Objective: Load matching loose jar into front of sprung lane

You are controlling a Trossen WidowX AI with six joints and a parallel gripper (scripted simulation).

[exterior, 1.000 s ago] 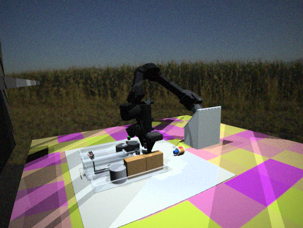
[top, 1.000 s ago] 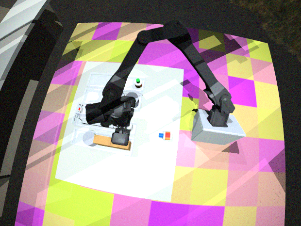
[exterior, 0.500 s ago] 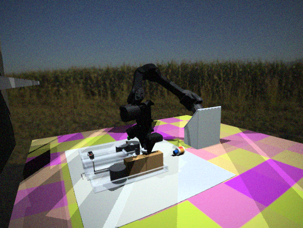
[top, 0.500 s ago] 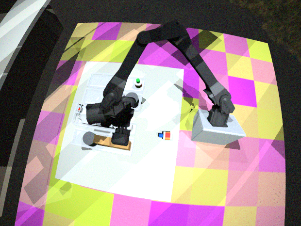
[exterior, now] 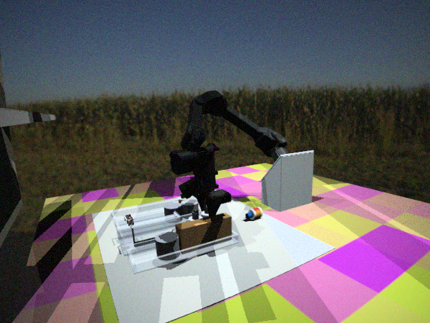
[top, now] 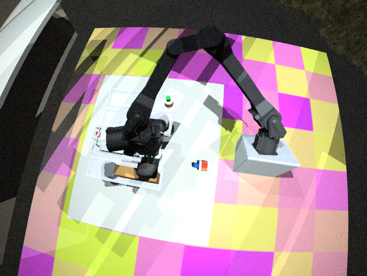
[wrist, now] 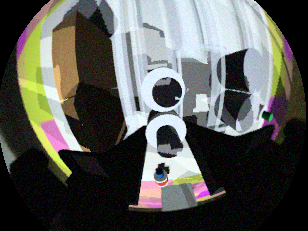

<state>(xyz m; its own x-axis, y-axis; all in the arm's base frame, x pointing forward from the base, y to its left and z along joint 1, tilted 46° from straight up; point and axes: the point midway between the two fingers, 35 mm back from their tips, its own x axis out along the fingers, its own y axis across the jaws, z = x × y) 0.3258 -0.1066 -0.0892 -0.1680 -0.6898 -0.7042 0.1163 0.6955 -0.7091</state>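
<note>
My gripper tip is 140 mm short of the clear lane rack, 40 mm to the left of it and 20 mm above it. The rest, counted from my gripper tip: red mark: 220 mm ahead, 70 mm to the right, 30 mm above.
</note>
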